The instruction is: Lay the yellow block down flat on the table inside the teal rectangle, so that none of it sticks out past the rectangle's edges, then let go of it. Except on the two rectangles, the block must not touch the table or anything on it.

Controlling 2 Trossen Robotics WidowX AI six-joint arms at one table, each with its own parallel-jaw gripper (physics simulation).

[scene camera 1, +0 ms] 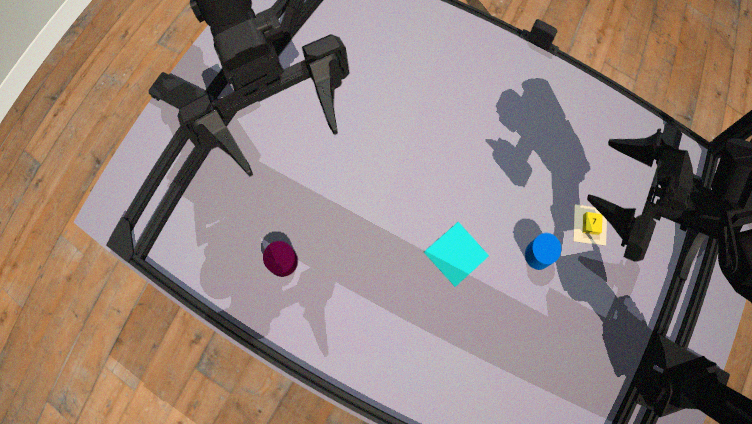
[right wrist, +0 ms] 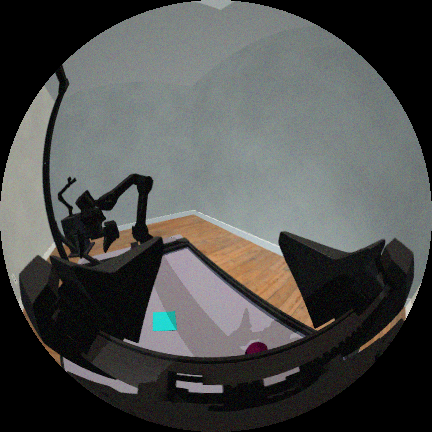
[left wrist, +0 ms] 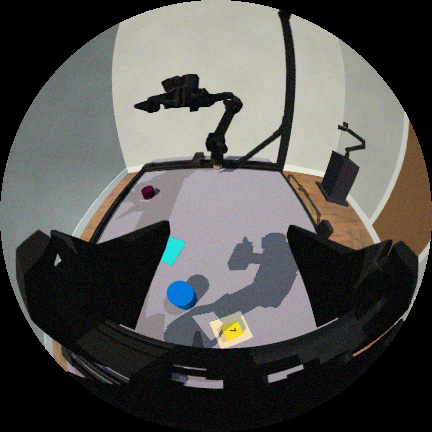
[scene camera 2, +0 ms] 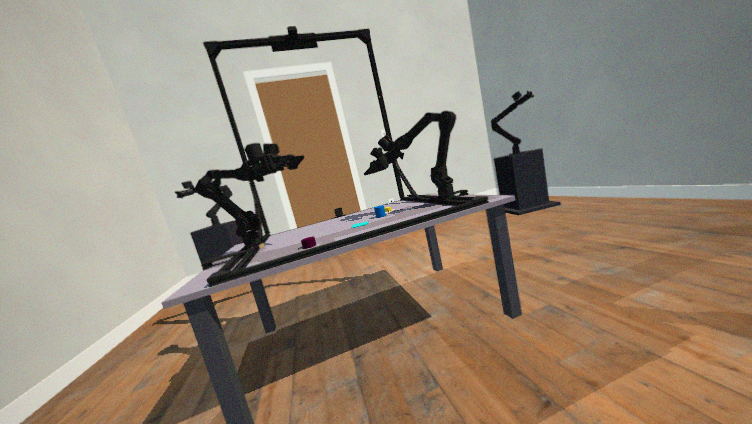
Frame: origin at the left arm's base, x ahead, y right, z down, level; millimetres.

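Seen in the pictures: left gripper, fingertip midpoint: [scene camera 1: 598, 168] [right wrist: 91, 254] [left wrist: 230, 228] [scene camera 2: 365, 174]; right gripper, fingertip midpoint: [scene camera 1: 292, 153] [right wrist: 222, 240] [left wrist: 140, 102] [scene camera 2: 297, 156]; left arm's base, link origin: [scene camera 1: 655, 391] [scene camera 2: 447, 197]; right arm's base, link origin: [left wrist: 216, 162] [scene camera 2: 253, 245].
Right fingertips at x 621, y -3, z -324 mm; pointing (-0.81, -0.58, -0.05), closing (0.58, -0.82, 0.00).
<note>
Pixels of each thing's top centre, then the offset from my right fingertips to it. "pt": a spot on its surface instead.
- yellow block, top centre: [scene camera 1: 594, 222] [left wrist: 231, 330] [scene camera 2: 386, 207] dx -384, dy +219, dz +324 mm
- pale cream rectangle, surface spot: [scene camera 1: 578, 232] pt dx -367, dy +195, dz +342 mm
- teal rectangle, surface spot: [scene camera 1: 457, 252] [left wrist: 167, 247] [right wrist: 162, 320] [scene camera 2: 359, 224] pt dx -190, dy +70, dz +342 mm
- blue cylinder, top centre: [scene camera 1: 547, 248] [left wrist: 179, 292] [scene camera 2: 378, 206] dx -315, dy +128, dz +294 mm
- maroon cylinder, top centre: [scene camera 1: 278, 257] [right wrist: 256, 349] [scene camera 2: 307, 238] [left wrist: 146, 188] dx +47, dy -69, dz +313 mm
The yellow block [scene camera 1: 593, 223] [scene camera 2: 388, 209] [left wrist: 232, 330], marked 7, sits on the pale cream rectangle [scene camera 1: 578, 232] [left wrist: 245, 323], inside its edges. The teal rectangle [scene camera 1: 457, 252] [scene camera 2: 360, 224] [left wrist: 173, 251] [right wrist: 164, 321] lies bare on the table, left of the block in scene camera 1. My left gripper [scene camera 1: 599, 169] [scene camera 2: 367, 172] [left wrist: 230, 228] is open and empty, high above the table; one fingertip appears near the block in scene camera 1 but is well above it. My right gripper [scene camera 1: 293, 153] [scene camera 2: 301, 159] [right wrist: 222, 240] is open and empty, raised at the left of scene camera 1.
A blue cylinder [scene camera 1: 545, 250] [scene camera 2: 379, 211] [left wrist: 181, 294] stands between the block and the teal rectangle. A maroon cylinder [scene camera 1: 280, 258] [scene camera 2: 308, 242] [left wrist: 147, 192] [right wrist: 256, 348] stands farther left in scene camera 1. Black rails run along the table's edges.
</note>
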